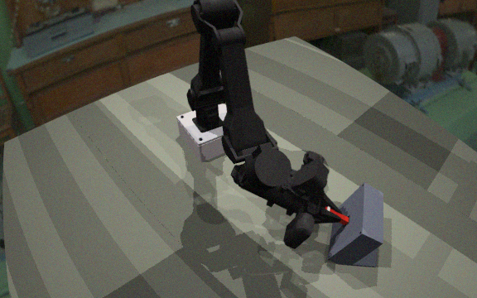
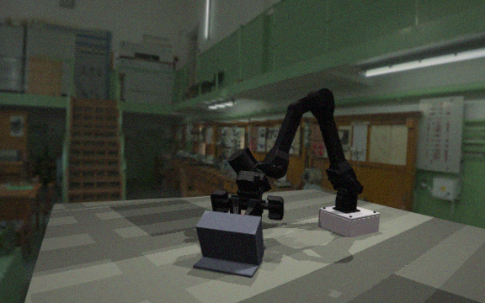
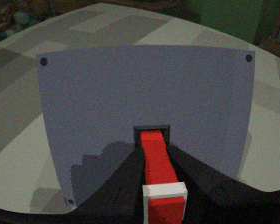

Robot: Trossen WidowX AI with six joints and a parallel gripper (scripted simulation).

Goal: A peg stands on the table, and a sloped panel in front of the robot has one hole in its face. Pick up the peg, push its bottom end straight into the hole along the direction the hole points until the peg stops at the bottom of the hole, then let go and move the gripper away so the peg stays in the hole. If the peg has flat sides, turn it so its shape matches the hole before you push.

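The red square peg lies 1 cm to the right of my gripper tip, 1 cm behind it and 1 cm above it. Also, from my gripper tip: sloped dark grey-blue panel: 3 cm to the left, 3 cm ahead, 2 cm below; thin base plate: 7 cm below, 5 cm to the left, 4 cm ahead.
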